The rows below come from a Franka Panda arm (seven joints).
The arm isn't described. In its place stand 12 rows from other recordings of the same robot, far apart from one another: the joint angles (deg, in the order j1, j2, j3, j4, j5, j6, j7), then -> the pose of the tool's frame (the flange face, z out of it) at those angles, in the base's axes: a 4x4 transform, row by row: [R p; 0 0 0 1], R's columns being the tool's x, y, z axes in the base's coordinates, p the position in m.
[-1.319 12.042 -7.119 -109.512 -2.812 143.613 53.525] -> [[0.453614 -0.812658 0.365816 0.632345], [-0.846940 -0.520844 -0.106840 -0.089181], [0.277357 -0.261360 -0.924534 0.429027], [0 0 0 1]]
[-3.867 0.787 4.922 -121.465 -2.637 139.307 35.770] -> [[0.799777 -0.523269 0.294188 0.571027], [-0.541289 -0.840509 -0.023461 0.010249], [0.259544 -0.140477 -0.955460 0.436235], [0 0 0 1]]
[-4.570 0.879 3.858 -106.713 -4.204 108.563 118.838] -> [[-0.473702 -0.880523 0.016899 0.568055], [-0.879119 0.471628 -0.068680 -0.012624], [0.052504 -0.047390 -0.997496 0.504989], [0 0 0 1]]
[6.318 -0.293 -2.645 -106.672 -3.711 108.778 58.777] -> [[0.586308 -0.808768 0.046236 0.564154], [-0.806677 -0.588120 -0.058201 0.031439], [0.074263 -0.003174 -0.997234 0.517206], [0 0 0 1]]
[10.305 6.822 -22.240 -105.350 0.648 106.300 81.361] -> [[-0.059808 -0.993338 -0.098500 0.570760], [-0.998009 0.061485 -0.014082 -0.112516], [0.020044 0.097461 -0.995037 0.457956], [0 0 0 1]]
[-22.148 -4.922 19.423 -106.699 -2.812 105.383 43.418] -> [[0.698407 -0.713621 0.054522 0.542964], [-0.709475 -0.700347 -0.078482 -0.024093], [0.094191 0.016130 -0.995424 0.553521], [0 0 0 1]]
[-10.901 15.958 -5.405 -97.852 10.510 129.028 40.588] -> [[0.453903 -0.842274 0.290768 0.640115], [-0.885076 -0.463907 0.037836 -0.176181], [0.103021 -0.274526 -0.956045 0.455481], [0 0 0 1]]
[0.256 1.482 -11.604 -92.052 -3.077 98.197 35.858] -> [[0.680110 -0.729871 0.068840 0.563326], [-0.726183 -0.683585 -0.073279 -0.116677], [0.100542 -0.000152 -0.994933 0.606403], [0 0 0 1]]
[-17.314 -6.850 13.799 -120.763 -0.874 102.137 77.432] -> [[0.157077 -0.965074 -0.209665 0.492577], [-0.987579 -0.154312 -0.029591 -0.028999], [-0.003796 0.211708 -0.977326 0.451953], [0 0 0 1]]
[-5.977 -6.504 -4.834 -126.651 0.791 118.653 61.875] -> [[0.291421 -0.956344 -0.021914 0.495947], [-0.956077 -0.291941 0.026217 -0.094599], [-0.031470 0.013311 -0.999416 0.425346], [0 0 0 1]]
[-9.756 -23.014 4.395 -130.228 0.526 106.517 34.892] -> [[0.757395 -0.652779 -0.015251 0.428960], [-0.652956 -0.757139 -0.019739 -0.036761], [0.001338 0.024908 -0.999689 0.512649], [0 0 0 1]]
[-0.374 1.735 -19.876 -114.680 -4.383 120.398 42.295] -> [[0.491288 -0.870005 0.041558 0.531805], [-0.864713 -0.492909 -0.096496 -0.198712], [0.104436 0.011471 -0.994465 0.449965], [0 0 0 1]]
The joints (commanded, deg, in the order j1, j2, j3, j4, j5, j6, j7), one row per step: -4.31, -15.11, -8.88, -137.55, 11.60, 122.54, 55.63; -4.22, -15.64, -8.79, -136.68, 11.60, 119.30, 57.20; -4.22, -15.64, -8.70, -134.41, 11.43, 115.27, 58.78; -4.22, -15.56, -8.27, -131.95, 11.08, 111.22, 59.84; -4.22, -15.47, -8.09, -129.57, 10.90, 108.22, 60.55; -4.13, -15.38, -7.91, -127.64, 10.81, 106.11, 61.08; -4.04, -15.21, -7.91, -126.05, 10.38, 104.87, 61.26; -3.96, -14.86, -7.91, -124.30, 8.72, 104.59, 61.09; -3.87, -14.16, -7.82, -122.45, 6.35, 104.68, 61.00; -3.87, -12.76, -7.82, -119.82, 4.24, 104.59, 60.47
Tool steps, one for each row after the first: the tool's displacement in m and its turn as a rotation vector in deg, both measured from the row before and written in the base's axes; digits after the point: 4 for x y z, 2 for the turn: -0.0025, 0.0034, 0.0064, 0.84, 1.95, -0.71; 0.0018, 0.0015, 0.0125, 0.60, 1.90, -0.60; 0.0023, 0.0039, 0.0137, 0.24, 1.76, 0.30; 0.0030, 0.0013, 0.0145, 0.12, 0.77, 0.10; 0.0028, 0.0019, 0.0122, 0.03, 0.33, 0.15; 0.0029, -0.0003, 0.0098, -0.38, -0.10, 0.27; 0.0049, -0.0030, 0.0106, -1.78, -0.84, 0.81; 0.0066, -0.0035, 0.0091, -2.56, -0.79, 0.96; 0.0101, -0.0052, 0.0096, -2.37, -0.78, 1.10
